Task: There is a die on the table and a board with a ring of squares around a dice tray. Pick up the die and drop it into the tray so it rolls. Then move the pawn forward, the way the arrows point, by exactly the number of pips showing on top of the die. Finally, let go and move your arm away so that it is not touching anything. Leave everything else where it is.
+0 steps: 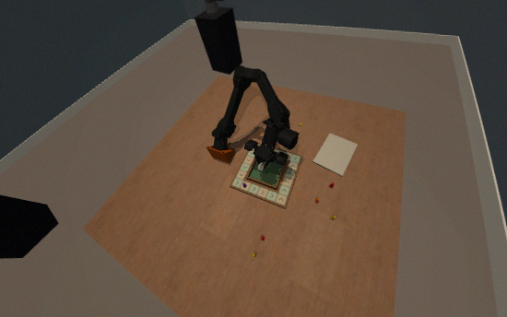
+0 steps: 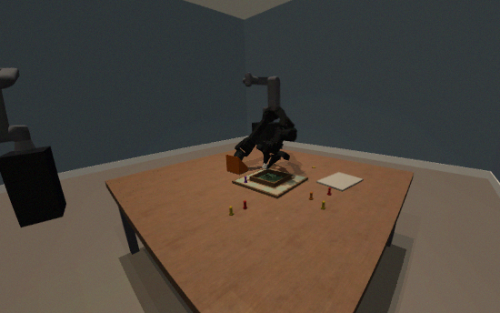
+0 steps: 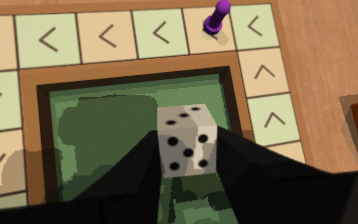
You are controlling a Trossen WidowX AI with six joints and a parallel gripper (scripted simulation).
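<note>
My gripper tip is 40 mm past the purple pawn, 100 mm to the left of it and 50 mm above it. Round my gripper tip: white sheet (270 mm ahead, 280 mm to the left, 80 mm below); grey die (right at my gripper tip); green dice tray (10 mm ahead, 20 mm to the left, 70 mm below).
</note>
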